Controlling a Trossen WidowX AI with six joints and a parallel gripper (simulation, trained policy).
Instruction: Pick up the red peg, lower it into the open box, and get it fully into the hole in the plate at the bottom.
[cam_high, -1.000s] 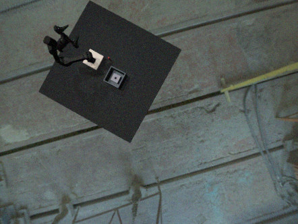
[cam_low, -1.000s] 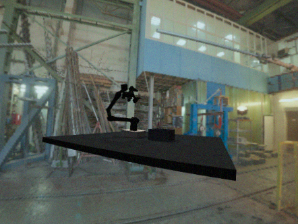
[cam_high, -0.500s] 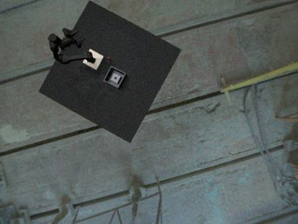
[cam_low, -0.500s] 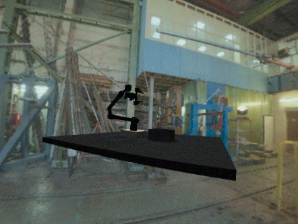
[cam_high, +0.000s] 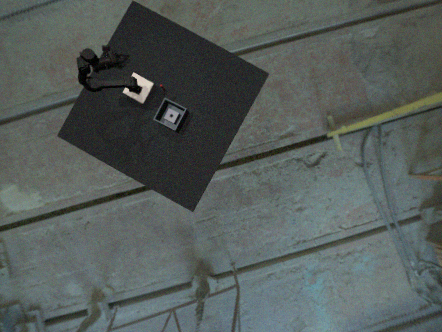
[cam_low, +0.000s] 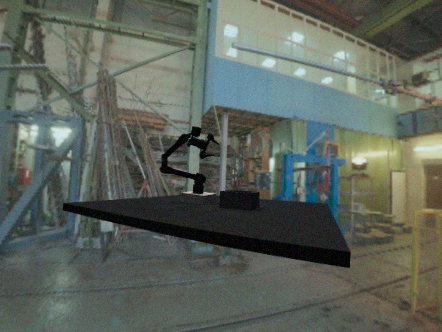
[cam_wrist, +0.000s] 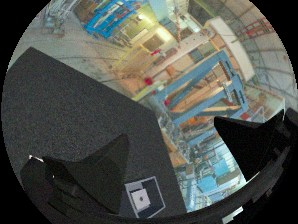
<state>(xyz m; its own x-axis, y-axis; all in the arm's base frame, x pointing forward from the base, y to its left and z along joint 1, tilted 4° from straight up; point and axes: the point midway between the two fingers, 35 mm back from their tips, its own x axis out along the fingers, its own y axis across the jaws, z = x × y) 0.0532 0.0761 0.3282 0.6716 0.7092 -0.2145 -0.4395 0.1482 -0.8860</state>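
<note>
Right now the red peg is 80 mm ahead of my gripper tip, 10 mm to the left of it and 340 mm below it. Round my gripper tip: dark box: 240 mm ahead, 160 mm to the right, 360 mm below; then pale plate: 240 mm ahead, 160 mm to the right, 340 mm below.
</note>
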